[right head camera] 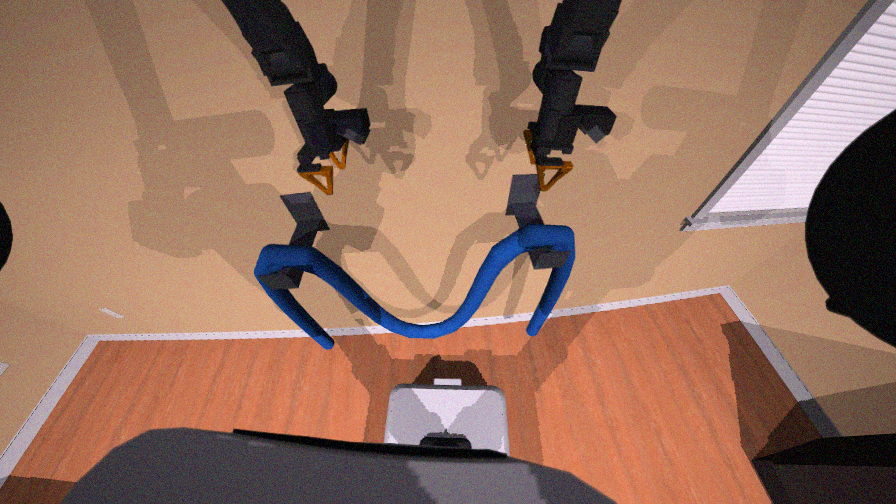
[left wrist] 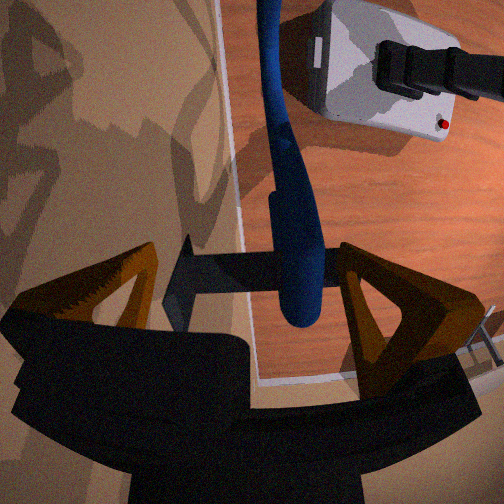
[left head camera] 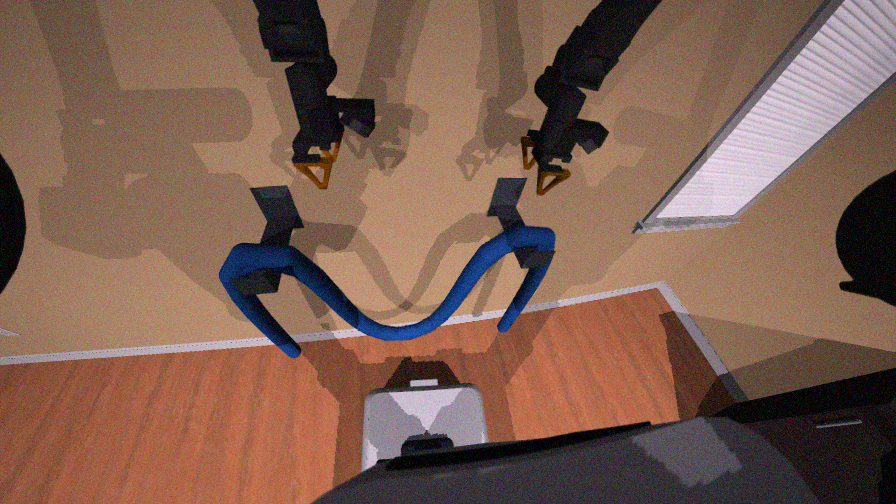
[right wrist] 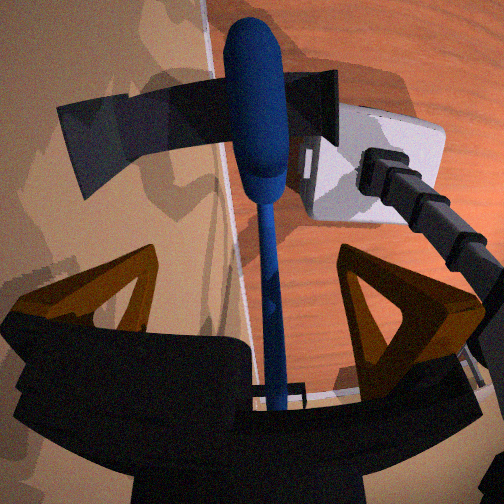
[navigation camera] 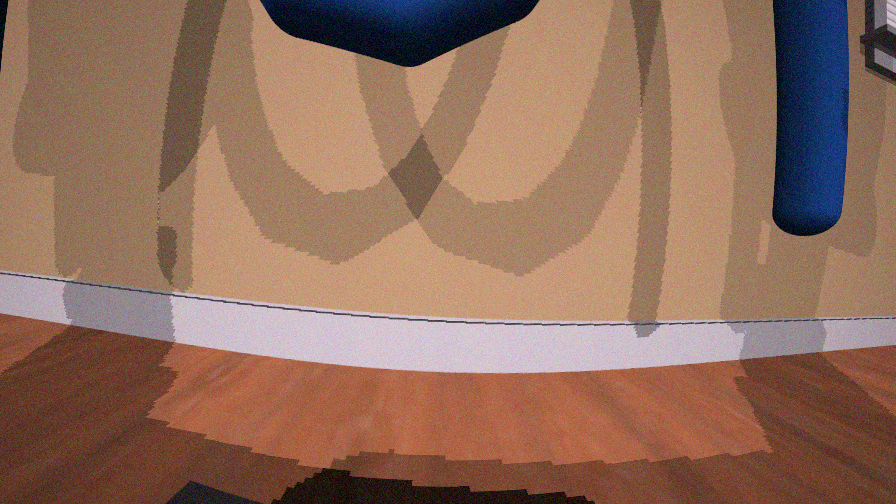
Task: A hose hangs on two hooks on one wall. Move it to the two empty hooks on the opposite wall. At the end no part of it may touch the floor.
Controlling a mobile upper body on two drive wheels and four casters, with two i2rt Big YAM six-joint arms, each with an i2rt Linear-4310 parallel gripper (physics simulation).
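Observation:
A blue hose [left head camera: 382, 294] hangs on two dark hooks, the left hook [left head camera: 275, 216] and the right hook [left head camera: 510, 203], on the tan wall. It sags in the middle and both ends hang free above the wooden floor. My left gripper [left head camera: 318, 169] is open and empty just above the left hook. My right gripper [left head camera: 543, 169] is open and empty just above the right hook. In the left wrist view the hose [left wrist: 295, 260] lies between my open fingers, below them. In the right wrist view the hose [right wrist: 257, 115] over its hook lies ahead of the open fingers.
A window with white blinds [left head camera: 770, 119] is on the side wall at right. A white skirting board [navigation camera: 438, 341] runs along the wall's foot. My grey base [left head camera: 426, 420] stands on the floor near the wall.

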